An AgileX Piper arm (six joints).
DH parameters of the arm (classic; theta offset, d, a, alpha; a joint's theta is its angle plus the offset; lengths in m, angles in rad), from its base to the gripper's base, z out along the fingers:
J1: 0 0.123 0 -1.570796
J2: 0.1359 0 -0.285 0
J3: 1.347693 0 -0.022 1.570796
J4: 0 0.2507 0 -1.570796
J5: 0 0 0 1.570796
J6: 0 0.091 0 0
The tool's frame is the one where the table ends.
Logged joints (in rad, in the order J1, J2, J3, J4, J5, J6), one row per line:
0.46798, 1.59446, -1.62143, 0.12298, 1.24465, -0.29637
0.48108, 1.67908, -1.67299, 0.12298, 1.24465, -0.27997
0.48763, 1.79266, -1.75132, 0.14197, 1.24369, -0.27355
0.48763, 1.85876, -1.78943, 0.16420, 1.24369, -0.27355
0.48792, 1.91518, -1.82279, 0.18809, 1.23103, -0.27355
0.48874, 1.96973, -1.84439, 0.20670, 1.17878, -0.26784
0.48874, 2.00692, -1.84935, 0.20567, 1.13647, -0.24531
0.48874, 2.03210, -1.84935, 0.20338, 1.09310, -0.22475
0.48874, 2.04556, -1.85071, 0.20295, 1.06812, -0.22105
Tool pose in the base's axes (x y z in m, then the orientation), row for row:
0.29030, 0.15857, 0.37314, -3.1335, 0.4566, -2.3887
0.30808, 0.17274, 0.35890, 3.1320, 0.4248, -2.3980
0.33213, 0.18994, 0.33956, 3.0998, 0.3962, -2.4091
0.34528, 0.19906, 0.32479, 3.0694, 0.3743, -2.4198
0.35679, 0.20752, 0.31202, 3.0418, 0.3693, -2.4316
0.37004, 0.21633, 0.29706, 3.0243, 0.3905, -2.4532
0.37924, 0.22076, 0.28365, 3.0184, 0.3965, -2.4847
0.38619, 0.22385, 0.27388, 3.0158, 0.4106, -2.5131
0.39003, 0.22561, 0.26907, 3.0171, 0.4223, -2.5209
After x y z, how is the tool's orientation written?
As angles about the fixed x, y, z axes (roll, pitch, yaw), in radians.
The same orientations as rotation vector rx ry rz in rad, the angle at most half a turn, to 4 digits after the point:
-0.9922, 2.5170, 0.2209
-0.9982, 2.5521, 0.2269
-1.0048, 2.5872, 0.2537
-1.0077, 2.6157, 0.2821
-1.0023, 2.6284, 0.3143
-0.9731, 2.6186, 0.3408
-0.9312, 2.6255, 0.3431
-0.8905, 2.6225, 0.3441
-0.8769, 2.6138, 0.3441

